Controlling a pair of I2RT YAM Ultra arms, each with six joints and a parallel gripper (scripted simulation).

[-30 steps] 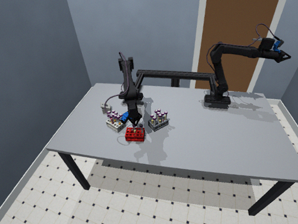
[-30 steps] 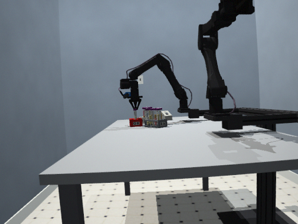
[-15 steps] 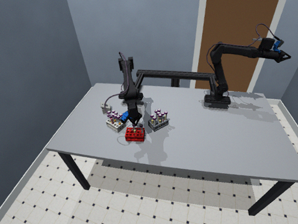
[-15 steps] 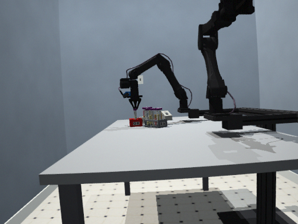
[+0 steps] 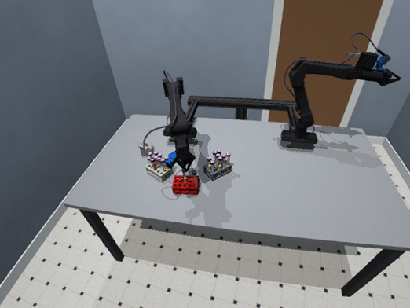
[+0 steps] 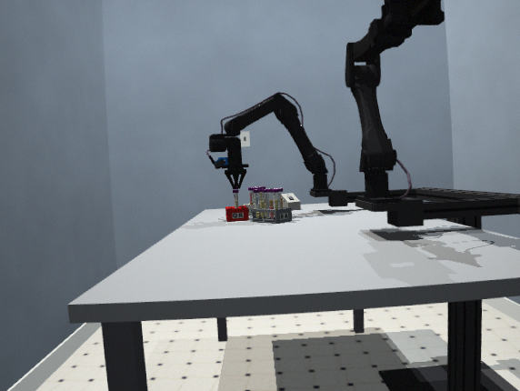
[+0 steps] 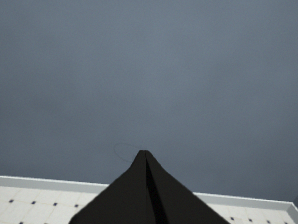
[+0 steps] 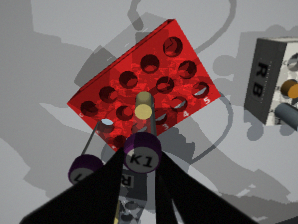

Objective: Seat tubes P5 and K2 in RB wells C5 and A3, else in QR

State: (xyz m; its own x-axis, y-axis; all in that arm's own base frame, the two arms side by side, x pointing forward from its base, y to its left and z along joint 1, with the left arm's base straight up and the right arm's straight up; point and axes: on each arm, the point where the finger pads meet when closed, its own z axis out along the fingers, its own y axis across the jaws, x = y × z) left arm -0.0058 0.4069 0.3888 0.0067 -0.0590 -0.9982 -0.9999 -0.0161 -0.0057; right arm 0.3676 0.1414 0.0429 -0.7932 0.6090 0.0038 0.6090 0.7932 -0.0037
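My right gripper is now 110 mm above the red rack QR and 10 mm to the left of it. The rest, counted from my right hand: grey rack RA 140 mm to the left, 130 mm behind, 110 mm below; then pale box 310 mm to the right, 270 mm behind, 90 mm below; then white rack RB 180 mm to the right, 110 mm below, 90 mm behind.
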